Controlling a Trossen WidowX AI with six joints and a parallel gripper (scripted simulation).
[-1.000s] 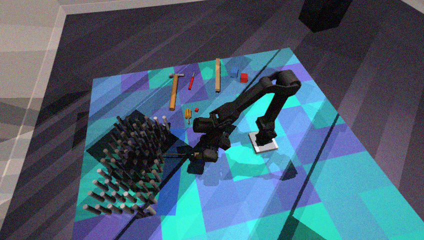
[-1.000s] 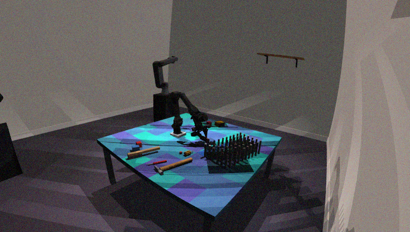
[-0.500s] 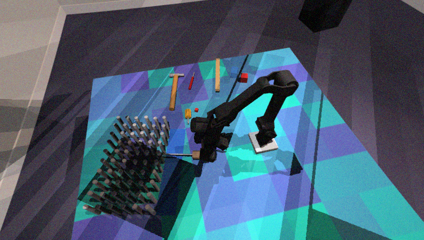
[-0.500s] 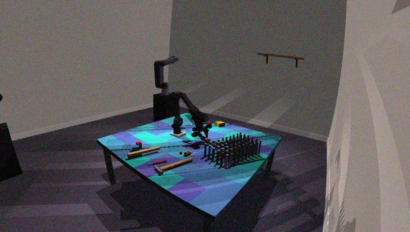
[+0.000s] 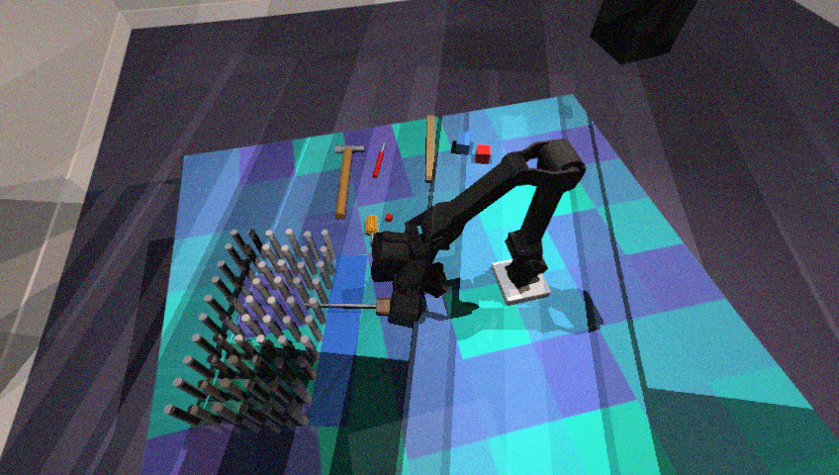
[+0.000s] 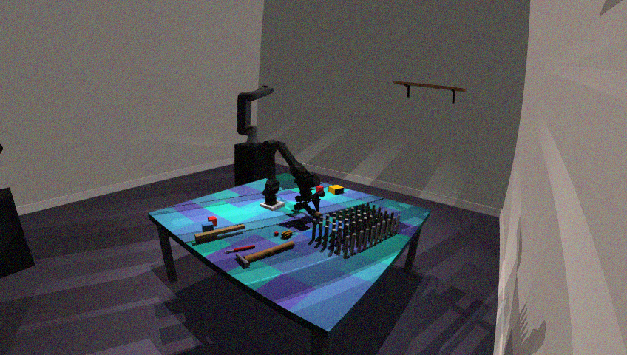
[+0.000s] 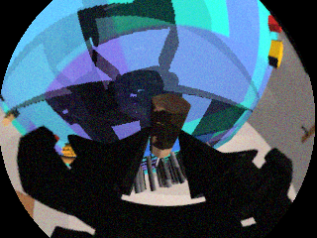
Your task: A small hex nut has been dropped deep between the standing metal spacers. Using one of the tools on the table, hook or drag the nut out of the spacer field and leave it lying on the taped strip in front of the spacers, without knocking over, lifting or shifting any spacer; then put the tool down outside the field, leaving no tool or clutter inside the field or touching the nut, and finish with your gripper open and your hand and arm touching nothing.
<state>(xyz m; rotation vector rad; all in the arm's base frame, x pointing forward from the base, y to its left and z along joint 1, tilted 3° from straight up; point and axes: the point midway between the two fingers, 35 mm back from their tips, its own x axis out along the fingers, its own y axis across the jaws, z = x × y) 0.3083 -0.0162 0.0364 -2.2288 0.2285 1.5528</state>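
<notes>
Now: gripper tip 13 cm short of the blue taped strip, 1 cm to the left of it and 4 cm above it. From my gripper tip the other things lie so: yellow screwdriver (1 cm behind, 25 cm to the right, 2 cm below); then hook tool (10 cm ahead, 4 cm to the right); then red screwdriver (12 cm behind, 53 cm to the right, 3 cm below).
</notes>
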